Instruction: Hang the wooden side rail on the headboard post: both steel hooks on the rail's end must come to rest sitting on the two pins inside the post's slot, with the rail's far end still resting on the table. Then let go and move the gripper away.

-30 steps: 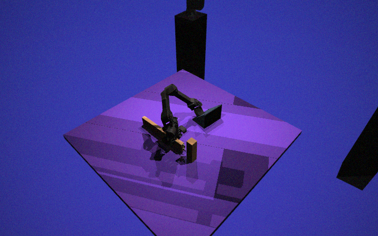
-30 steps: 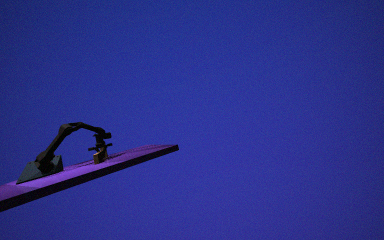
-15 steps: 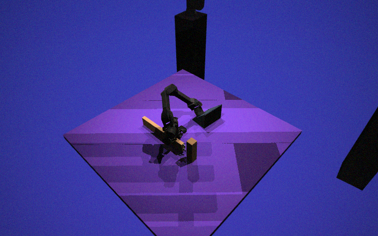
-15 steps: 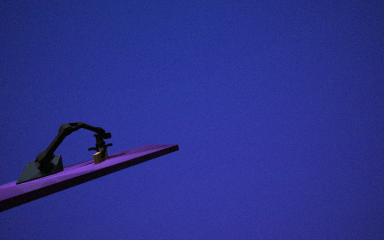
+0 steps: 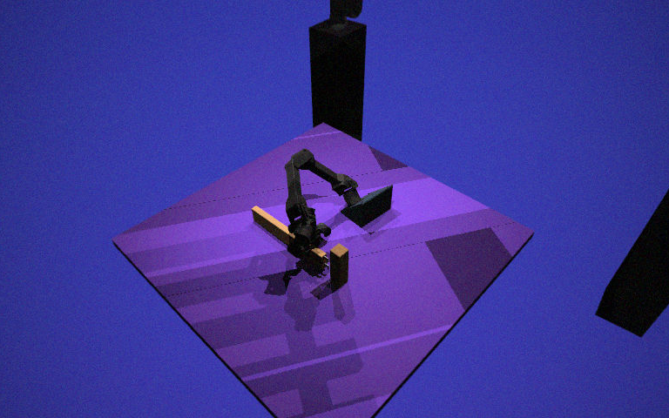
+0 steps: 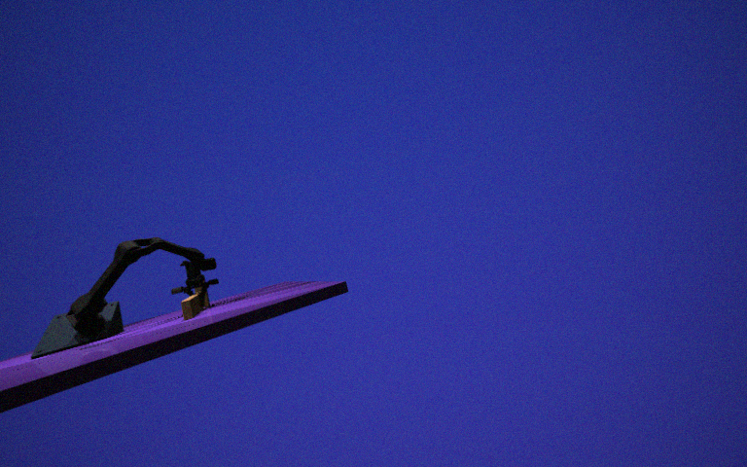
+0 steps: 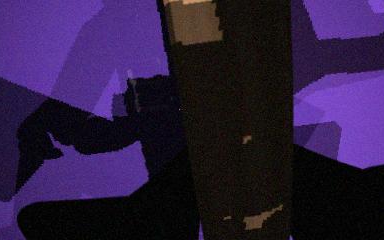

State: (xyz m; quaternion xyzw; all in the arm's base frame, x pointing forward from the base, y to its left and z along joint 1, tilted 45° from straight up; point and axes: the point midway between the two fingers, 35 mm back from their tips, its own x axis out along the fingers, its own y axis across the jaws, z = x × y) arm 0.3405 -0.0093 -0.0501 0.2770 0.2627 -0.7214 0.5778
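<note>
Right now the wooden headboard post is 20 mm ahead of my gripper tip, 160 mm to the left of it and 40 mm above it.
</note>
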